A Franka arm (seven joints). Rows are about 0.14 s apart.
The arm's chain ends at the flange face. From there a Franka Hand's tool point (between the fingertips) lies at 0.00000 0.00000 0.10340 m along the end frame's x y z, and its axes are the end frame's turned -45 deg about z.
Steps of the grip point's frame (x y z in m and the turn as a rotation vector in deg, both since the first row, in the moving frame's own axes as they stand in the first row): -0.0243 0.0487 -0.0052 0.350 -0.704 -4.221; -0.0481 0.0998 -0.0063 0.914 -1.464 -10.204; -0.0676 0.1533 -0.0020 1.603 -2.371 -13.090; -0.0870 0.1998 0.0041 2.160 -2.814 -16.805
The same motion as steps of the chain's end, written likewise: 0.0186 0.0511 -0.0052 -0.250 -0.745 -4.221; 0.0395 0.1036 -0.0063 -0.389 -1.681 -10.204; 0.0655 0.1547 -0.0019 -0.543 -2.810 -13.090; 0.0859 0.2011 0.0043 -0.462 -3.517 -16.805
